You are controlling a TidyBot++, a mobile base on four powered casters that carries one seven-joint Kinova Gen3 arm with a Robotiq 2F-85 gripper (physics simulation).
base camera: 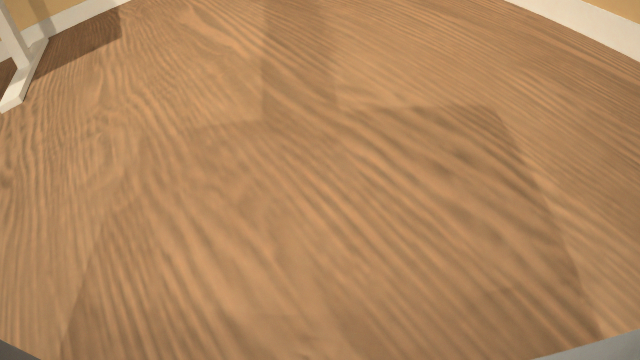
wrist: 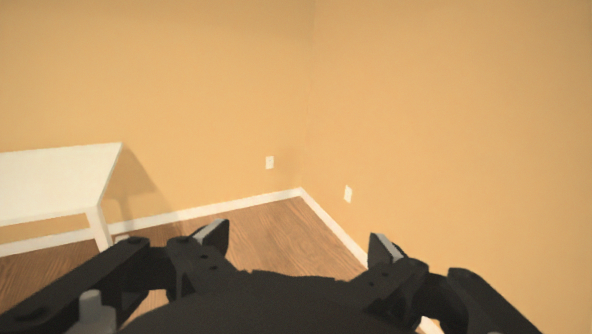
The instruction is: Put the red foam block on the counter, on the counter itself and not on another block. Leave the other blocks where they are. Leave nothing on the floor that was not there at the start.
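Frame: origin at the arm's base, x up, y ahead, z left, level; millimetres.
Seen in the pictures: gripper, between the fingertips: [wrist: 297, 241].
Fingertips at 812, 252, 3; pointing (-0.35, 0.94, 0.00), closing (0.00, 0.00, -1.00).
Note:
A point is followed by its place in that frame, as x, y, z.
My gripper [wrist: 297, 241] {812, 252, 3} is open, its two fingers wide apart at the bottom of the wrist view, with floor and wall showing between and beyond them. The red foam block does not show in either view. The counter and the other foam blocks do not show either.
A white table [wrist: 55, 182] {324, 1014, 1119} stands at the left of the wrist view; its leg foot [base camera: 22, 82] shows at the upper left of the base view. Two walls meet in a corner ahead, with white baseboards [wrist: 240, 203] {-347, 1969, 554} [base camera: 580, 27] {-380, 942, -737} and two outlets [wrist: 269, 162] {7, 2113, 325} [wrist: 348, 194] {7, 1689, -310}.

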